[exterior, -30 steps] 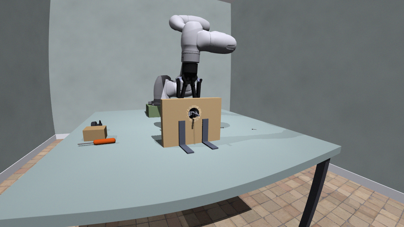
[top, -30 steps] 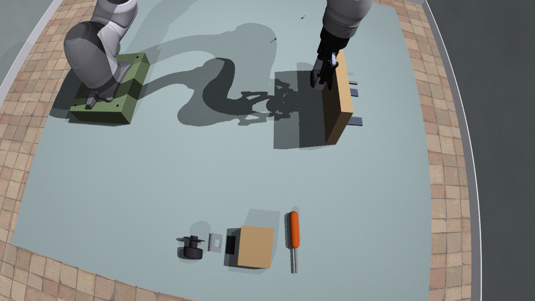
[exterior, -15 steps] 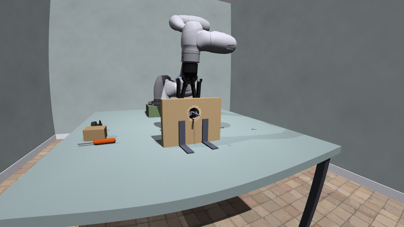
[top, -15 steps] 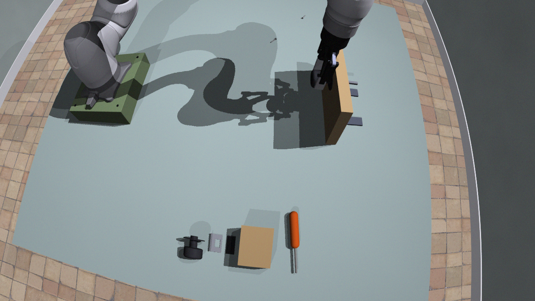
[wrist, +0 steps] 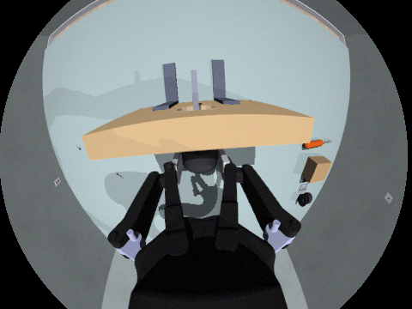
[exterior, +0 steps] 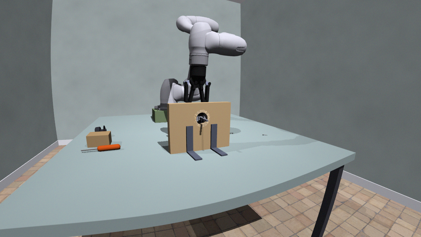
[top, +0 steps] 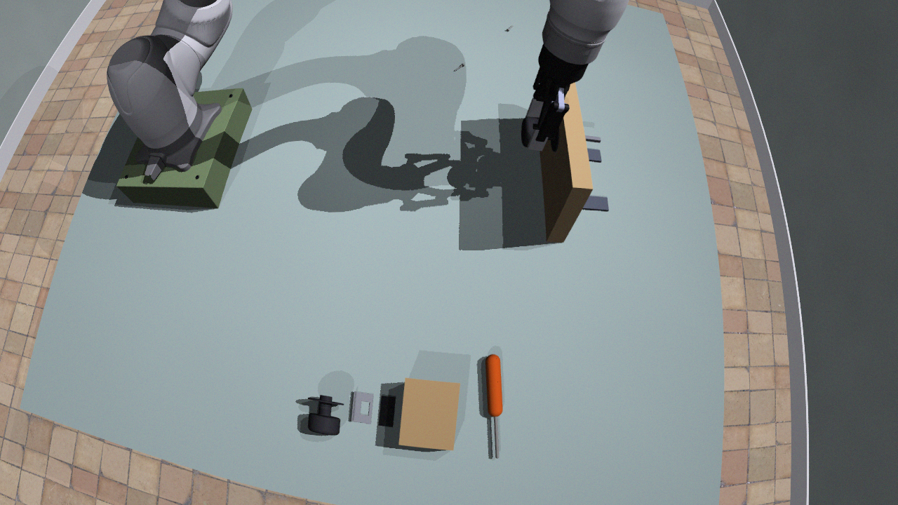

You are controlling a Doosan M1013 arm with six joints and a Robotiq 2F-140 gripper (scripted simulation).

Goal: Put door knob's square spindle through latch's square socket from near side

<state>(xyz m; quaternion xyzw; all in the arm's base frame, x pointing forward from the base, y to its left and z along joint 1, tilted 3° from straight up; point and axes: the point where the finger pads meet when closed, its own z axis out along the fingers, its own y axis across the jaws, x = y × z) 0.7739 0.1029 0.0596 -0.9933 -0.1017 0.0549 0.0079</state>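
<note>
Now: the latch socket 6 cm ahead of my hand, 1 cm to the left of it and 3 cm below it. From my hand the other things lie so: orange-handled screwdriver 4 cm ahead, 48 cm to the right, 16 cm below; then wooden block 7 cm behind, 51 cm to the right, 14 cm below; then upright wood panel 6 cm ahead, 1 cm to the left, 5 cm below.
</note>
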